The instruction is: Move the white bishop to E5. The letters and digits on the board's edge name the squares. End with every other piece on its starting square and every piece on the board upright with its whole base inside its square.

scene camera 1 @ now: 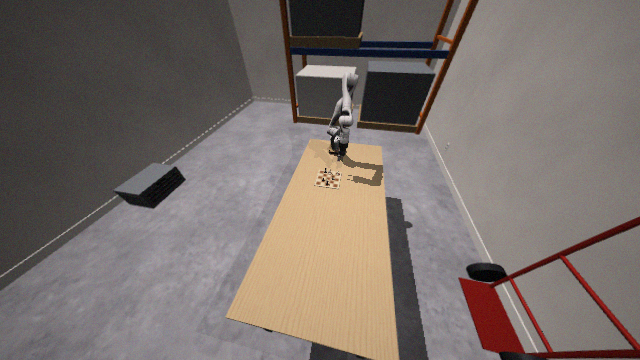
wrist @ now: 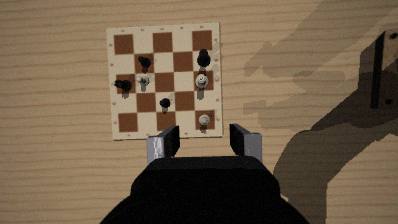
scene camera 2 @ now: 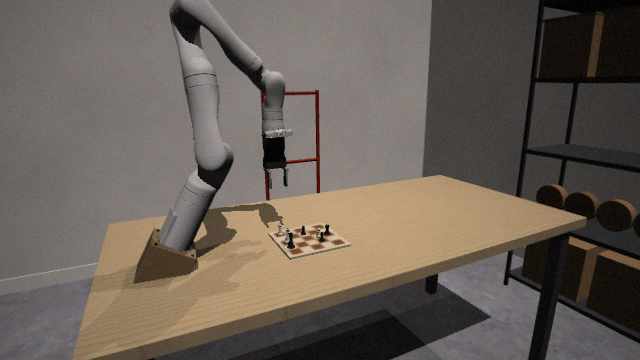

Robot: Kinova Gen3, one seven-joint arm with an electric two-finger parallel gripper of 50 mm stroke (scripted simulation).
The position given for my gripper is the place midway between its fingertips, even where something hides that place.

I see my gripper [scene camera 2: 277, 187] and a chessboard [wrist: 173, 50].
My gripper is seen too in the wrist view [wrist: 204, 135].
